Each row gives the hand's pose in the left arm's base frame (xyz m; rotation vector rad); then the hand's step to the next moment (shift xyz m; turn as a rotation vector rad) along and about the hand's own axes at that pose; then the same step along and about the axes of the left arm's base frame.
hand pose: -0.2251 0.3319 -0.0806 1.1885 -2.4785 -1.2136
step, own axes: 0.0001 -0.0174 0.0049 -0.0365 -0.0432 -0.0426
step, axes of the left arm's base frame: 0.0082 -0.0034 -0.0158 0.0688 -0.0160 0.0049
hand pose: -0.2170 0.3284 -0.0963 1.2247 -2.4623 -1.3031
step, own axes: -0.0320 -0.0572 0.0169 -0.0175 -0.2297 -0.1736
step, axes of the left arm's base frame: 0.0491 0.0154 -0.0440 0.2248 -0.1725 -0.0540
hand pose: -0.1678 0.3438 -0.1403 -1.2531 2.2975 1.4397
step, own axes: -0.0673 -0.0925 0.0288 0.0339 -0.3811 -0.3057
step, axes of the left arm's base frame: 0.1010 0.0439 -0.0423 0.3378 -0.3360 -0.1131
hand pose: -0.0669 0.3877 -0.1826 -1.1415 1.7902 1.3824
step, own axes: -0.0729 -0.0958 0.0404 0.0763 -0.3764 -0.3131
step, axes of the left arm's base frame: 0.1165 0.0498 0.0082 0.3149 -0.3541 -0.1450
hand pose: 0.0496 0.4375 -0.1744 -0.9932 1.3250 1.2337
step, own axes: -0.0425 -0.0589 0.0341 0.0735 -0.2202 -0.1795
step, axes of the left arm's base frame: 0.0683 0.0229 0.0354 0.1809 -0.2015 -0.1132
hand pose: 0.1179 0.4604 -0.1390 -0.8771 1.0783 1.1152
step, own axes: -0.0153 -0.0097 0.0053 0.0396 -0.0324 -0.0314
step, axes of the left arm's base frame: 0.0093 -0.0011 0.0164 0.0279 -0.0271 -0.0457
